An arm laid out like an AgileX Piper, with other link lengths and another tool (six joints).
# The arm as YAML. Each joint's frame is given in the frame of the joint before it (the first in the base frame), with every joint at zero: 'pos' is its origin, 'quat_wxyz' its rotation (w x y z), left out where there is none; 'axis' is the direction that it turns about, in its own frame. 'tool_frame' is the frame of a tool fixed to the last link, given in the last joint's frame.
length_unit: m
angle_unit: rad
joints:
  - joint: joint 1
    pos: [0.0, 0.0, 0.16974]
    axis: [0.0, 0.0, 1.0]
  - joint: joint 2
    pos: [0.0, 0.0, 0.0]
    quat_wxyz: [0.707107, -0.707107, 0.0, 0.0]
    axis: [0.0, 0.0, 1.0]
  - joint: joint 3
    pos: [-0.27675, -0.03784, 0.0]
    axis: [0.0, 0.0, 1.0]
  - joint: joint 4
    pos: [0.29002, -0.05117, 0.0]
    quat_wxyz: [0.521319, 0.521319, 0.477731, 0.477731]
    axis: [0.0, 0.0, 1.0]
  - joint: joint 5
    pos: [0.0, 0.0, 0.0]
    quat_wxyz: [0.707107, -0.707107, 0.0, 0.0]
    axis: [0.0, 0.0, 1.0]
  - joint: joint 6
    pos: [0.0, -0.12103, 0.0]
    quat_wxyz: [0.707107, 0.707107, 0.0, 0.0]
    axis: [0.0, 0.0, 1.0]
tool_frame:
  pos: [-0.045, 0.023, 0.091]
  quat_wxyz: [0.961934, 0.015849, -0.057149, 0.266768]
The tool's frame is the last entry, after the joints.
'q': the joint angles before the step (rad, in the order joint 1, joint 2, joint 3, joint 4, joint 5, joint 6). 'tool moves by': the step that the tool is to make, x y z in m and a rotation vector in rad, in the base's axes. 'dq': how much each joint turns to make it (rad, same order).
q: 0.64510, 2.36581, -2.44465, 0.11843, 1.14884, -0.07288
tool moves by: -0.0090, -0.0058, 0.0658, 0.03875, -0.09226, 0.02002
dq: 0.00215, -0.06251, -0.07291, -0.01190, 0.04077, -0.02023
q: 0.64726, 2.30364, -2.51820, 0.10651, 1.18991, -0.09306
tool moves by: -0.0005, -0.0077, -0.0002, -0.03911, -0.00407, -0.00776
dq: 0.00005, -0.00744, -0.00366, -0.03447, 0.03156, 0.00008
